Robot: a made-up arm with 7 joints.
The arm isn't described. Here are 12 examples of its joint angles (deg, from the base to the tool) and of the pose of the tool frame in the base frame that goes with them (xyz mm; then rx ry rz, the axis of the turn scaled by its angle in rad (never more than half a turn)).
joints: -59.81 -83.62 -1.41 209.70 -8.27 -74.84 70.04
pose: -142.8 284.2 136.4 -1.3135 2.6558 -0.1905
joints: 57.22 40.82 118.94 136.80 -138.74 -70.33 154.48
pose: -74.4 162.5 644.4 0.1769 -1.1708 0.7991
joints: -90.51 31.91 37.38 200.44 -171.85 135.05 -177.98
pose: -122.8 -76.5 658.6 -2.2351 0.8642 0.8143
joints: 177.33 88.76 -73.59 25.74 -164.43 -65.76 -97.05
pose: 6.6 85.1 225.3 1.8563 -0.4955 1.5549
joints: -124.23 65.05 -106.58 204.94 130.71 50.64 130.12
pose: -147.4 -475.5 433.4 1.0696 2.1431 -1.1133
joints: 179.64 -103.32 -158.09 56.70 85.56 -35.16 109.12
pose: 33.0 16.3 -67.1 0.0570 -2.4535 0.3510
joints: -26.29 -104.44 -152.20 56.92 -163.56 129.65 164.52
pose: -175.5 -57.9 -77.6 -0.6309 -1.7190 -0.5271
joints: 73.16 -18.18 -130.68 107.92 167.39 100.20 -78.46
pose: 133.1 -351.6 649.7 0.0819 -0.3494 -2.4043
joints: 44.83 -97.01 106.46 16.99 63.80 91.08 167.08
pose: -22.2 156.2 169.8 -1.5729 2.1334 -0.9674
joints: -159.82 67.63 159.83 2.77 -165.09 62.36 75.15
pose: 189.6 -4.2 375.2 1.0356 0.4656 1.5309
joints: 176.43 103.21 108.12 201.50 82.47 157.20 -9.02
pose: -366.3 103.0 273.4 1.0890 -0.0766 2.2990
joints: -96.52 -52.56 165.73 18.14 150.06 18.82 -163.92
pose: 64.0 7.3 77.2 2.1827 1.9700 -0.3456
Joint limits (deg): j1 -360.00..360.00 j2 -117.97..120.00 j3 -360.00..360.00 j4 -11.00..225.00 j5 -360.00..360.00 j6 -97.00..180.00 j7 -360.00..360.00
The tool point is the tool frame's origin. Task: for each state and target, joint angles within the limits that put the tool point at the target. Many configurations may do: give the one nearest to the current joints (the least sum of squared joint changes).
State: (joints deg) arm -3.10 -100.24 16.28 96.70 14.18 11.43 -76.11
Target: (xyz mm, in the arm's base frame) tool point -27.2 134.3 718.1
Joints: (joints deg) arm -12.66 -69.77 19.07 74.50 14.44 18.77 -76.11
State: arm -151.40 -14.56 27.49 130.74 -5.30 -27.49 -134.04
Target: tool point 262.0 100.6 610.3
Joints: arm -161.69 -30.38 24.34 171.61 -10.43 -73.81 -134.04
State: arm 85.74 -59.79 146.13 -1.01 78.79 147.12 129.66
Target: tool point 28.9 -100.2 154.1
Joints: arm 88.04 -57.32 150.53 8.12 84.04 146.51 129.66
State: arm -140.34 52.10 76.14 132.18 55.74 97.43 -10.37
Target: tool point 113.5 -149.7 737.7
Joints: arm -131.26 21.04 99.58 145.68 63.69 109.15 -10.37
